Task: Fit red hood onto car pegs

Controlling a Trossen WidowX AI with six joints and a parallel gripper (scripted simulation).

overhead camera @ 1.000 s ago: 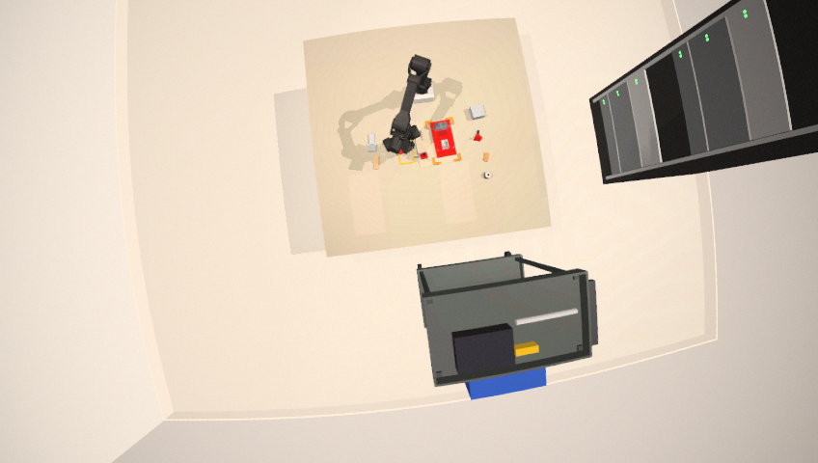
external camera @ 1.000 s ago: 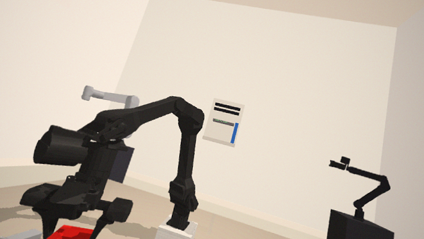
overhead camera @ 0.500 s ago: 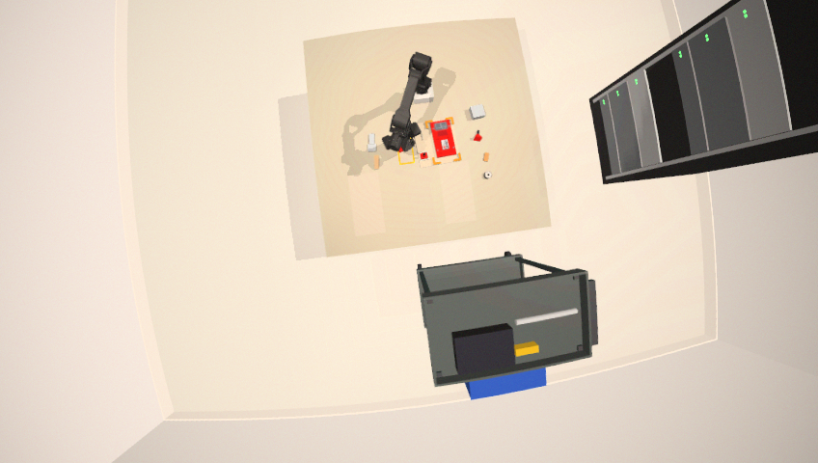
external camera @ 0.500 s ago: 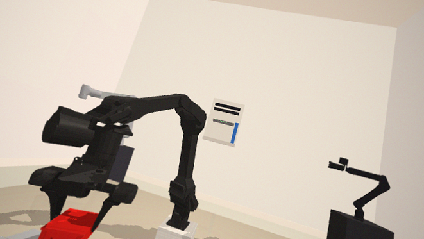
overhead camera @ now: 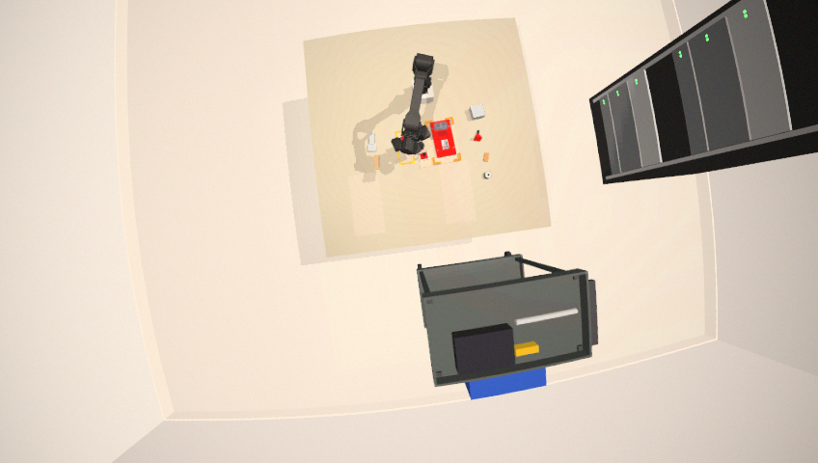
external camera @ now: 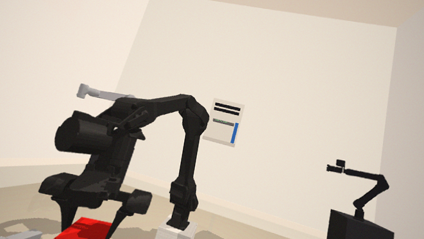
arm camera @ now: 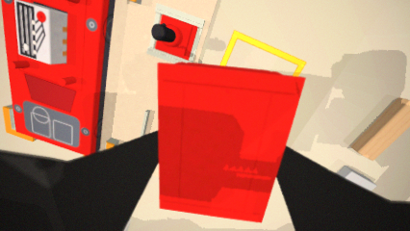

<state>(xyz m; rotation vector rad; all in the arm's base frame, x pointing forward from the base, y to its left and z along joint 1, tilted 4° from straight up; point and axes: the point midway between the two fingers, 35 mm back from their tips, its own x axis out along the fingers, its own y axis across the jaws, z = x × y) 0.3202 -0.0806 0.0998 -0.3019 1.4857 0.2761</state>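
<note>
The jig is 160 mm to the left of my gripper tip, 90 mm below it and 30 mm behind it. Round my gripper tip: red hood: 10 mm above.
</note>
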